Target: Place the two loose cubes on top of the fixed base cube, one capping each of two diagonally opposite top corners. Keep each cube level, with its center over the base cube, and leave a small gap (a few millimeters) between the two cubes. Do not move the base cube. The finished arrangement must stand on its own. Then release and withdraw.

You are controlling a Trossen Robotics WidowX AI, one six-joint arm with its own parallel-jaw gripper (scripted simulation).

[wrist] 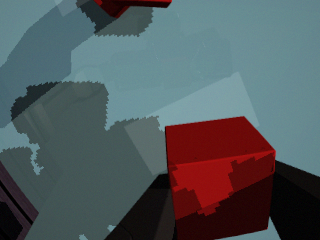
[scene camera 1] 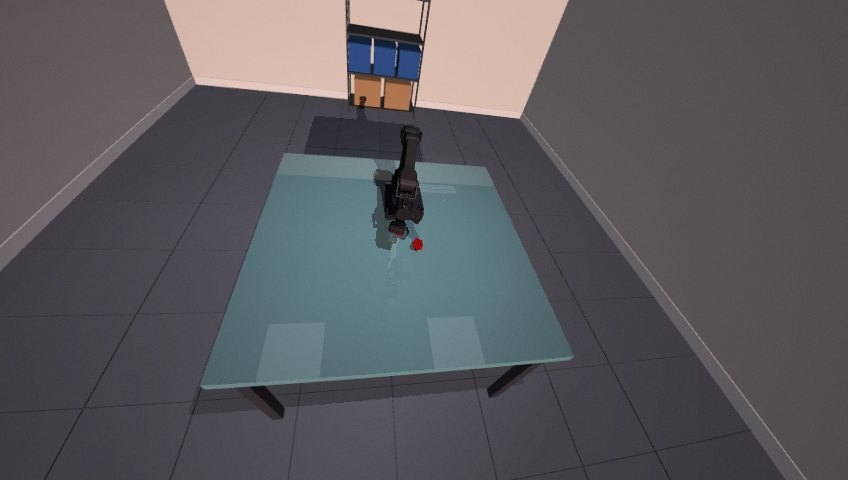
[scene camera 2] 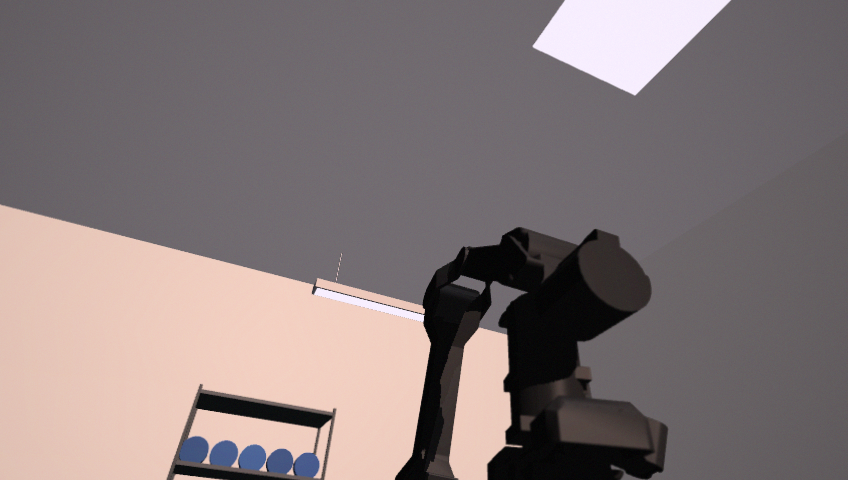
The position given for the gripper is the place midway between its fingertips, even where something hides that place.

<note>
The gripper (wrist: 215,177) carries a red cube (wrist: 221,171).
</note>
